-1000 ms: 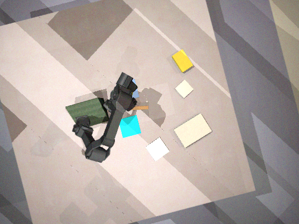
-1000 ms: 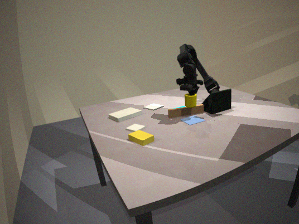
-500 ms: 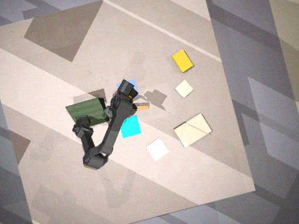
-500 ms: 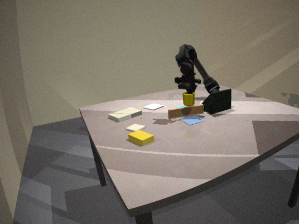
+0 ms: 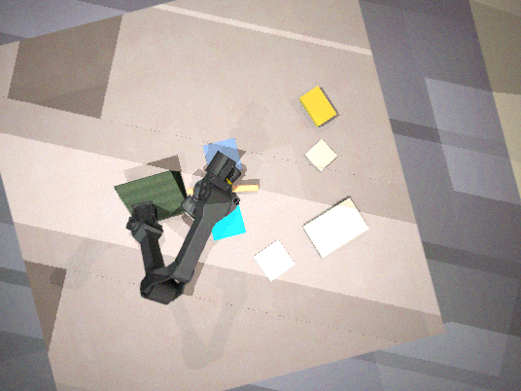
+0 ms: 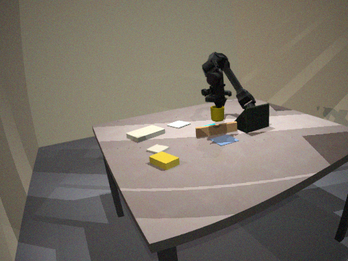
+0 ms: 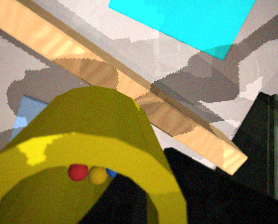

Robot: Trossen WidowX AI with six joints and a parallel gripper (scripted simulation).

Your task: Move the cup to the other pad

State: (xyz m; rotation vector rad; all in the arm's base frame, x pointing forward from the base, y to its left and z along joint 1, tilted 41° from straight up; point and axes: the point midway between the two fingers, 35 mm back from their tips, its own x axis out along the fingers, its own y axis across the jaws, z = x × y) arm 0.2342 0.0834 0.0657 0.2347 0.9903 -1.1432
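Now: the cyan pad 110 mm to the right of my gripper tip and 120 mm below it. From my gripper tip the other things lie so: orange marble 20 mm ahead, 30 mm to the left, 20 mm below; red marble 30 mm ahead, 30 mm to the left, 20 mm below; yellow cup 20 mm ahead, 20 mm to the left.
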